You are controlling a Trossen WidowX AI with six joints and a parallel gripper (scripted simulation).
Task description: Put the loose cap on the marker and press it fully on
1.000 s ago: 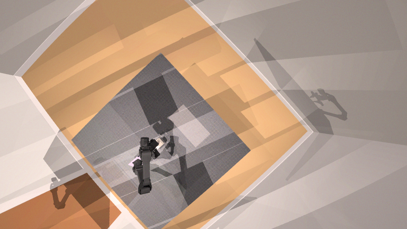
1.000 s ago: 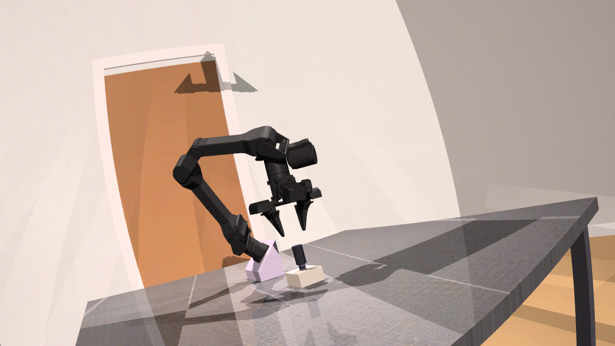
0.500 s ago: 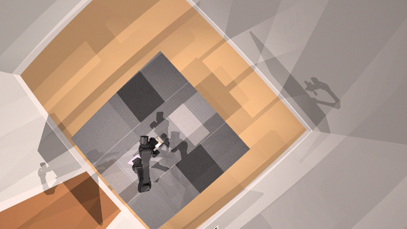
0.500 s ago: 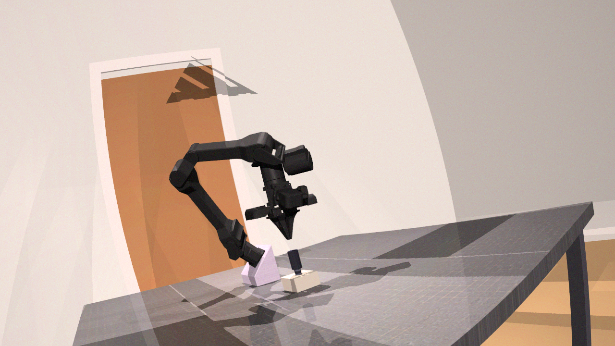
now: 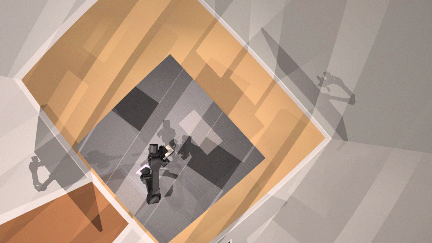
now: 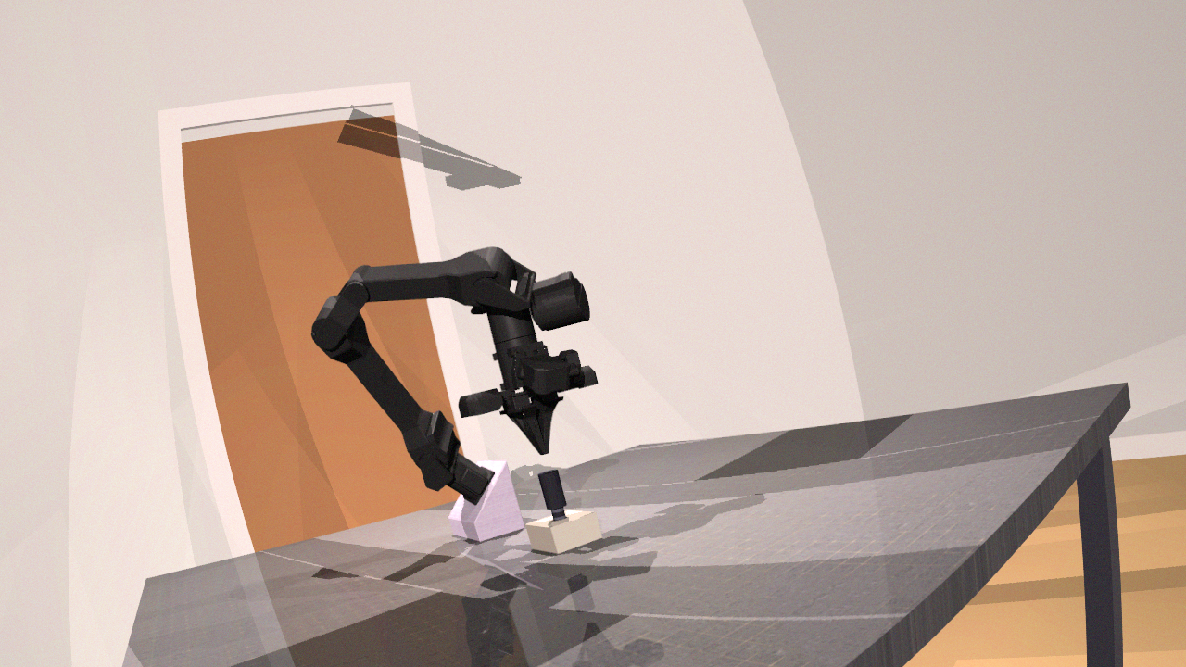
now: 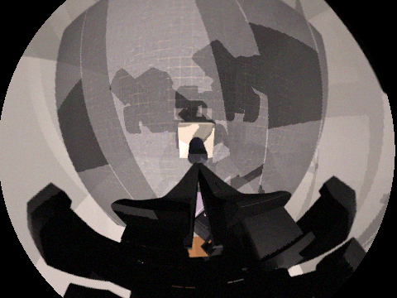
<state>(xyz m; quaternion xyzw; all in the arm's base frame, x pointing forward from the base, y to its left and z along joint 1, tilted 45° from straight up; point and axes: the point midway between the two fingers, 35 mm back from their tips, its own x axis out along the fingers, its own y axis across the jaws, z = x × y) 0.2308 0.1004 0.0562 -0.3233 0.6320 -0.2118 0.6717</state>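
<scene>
My gripper tip is now 50 mm above the dark cap. The rest, counted from my gripper tip: beige holder block: 110 mm below.
</scene>
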